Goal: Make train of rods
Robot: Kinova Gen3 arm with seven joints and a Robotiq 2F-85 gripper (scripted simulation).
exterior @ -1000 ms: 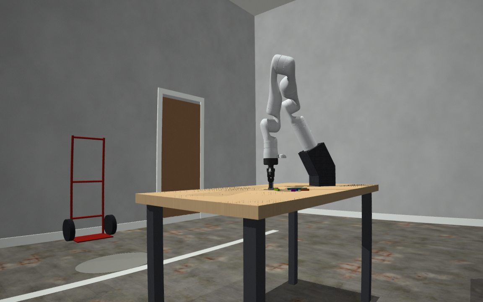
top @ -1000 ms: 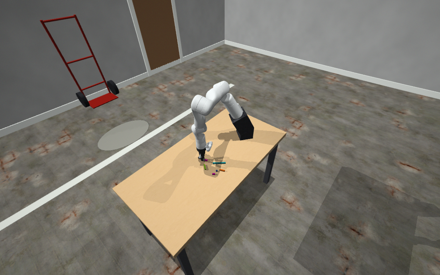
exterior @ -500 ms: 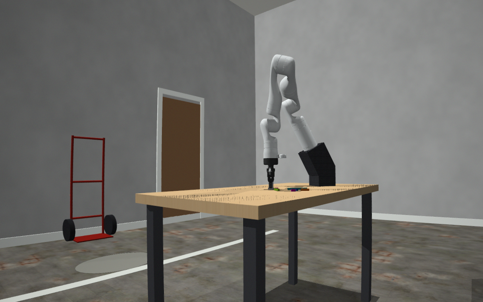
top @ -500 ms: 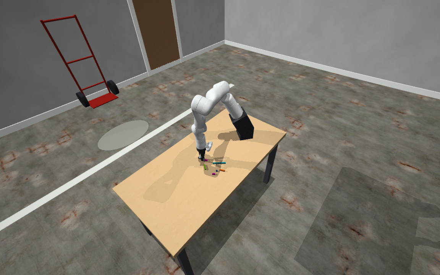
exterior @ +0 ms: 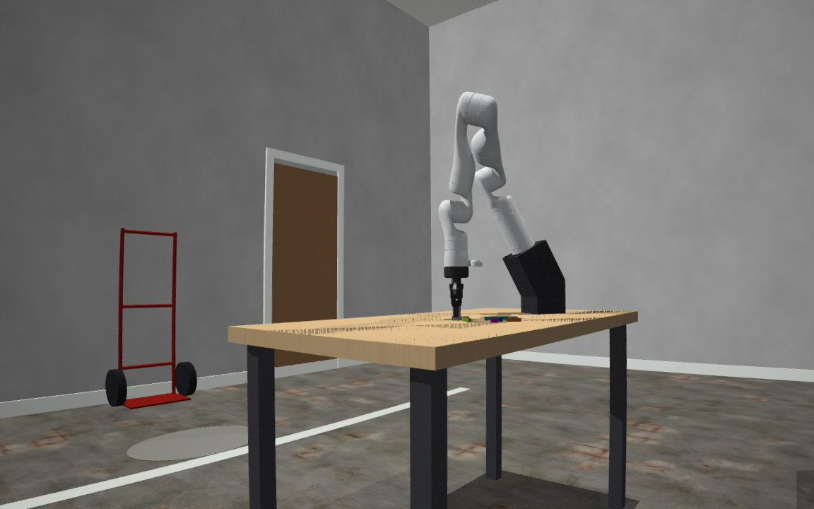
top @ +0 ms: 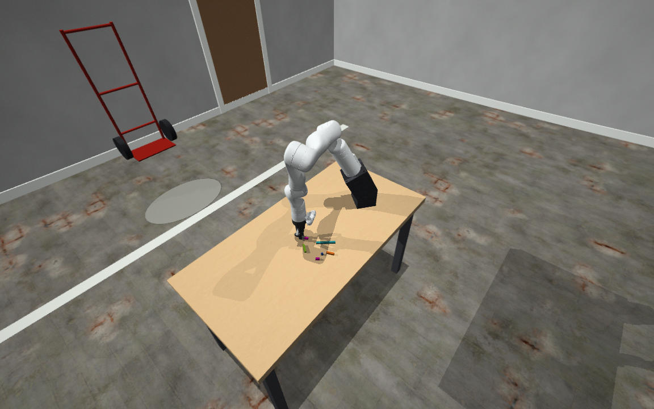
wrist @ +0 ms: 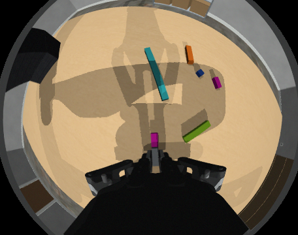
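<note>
The grey rod is 10 mm below my hand. Also, from my hand: turquoise rod (60 mm behind, 120 mm to the left, 20 mm below); then lime rod (40 mm ahead, 70 mm to the left, 20 mm below); then blue rod (160 mm to the left, 20 mm below).
</note>
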